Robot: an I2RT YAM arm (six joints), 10 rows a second.
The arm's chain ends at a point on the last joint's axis. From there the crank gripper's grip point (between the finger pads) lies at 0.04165 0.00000 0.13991 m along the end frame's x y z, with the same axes.
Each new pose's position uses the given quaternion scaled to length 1; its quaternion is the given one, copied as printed.
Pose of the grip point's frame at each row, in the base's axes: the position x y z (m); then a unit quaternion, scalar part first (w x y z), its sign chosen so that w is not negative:
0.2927 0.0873 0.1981 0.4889 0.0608 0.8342 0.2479
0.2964 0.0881 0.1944 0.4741 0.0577 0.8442 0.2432
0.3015 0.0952 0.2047 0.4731 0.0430 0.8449 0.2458
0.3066 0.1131 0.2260 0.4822 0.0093 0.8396 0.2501
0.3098 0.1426 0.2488 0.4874 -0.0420 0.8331 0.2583
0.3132 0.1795 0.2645 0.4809 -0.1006 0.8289 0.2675
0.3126 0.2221 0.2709 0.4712 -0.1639 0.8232 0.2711
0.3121 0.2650 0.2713 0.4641 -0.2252 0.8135 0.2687
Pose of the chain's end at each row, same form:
0.1958 0.0234 0.2867 0.4889 0.0608 0.8342 0.2479
0.2031 0.0246 0.2870 0.4741 0.0577 0.8442 0.2432
0.2095 0.0301 0.2975 0.4731 0.0430 0.8449 0.2458
0.2149 0.0449 0.3169 0.4822 0.0093 0.8396 0.2501
0.2209 0.0691 0.3383 0.4874 -0.0420 0.8331 0.2583
0.2307 0.1001 0.3551 0.4809 -0.1006 0.8289 0.2675
0.2374 0.1386 0.3641 0.4712 -0.1639 0.8232 0.2711
0.2429 0.1795 0.3672 0.4641 -0.2252 0.8135 0.2687

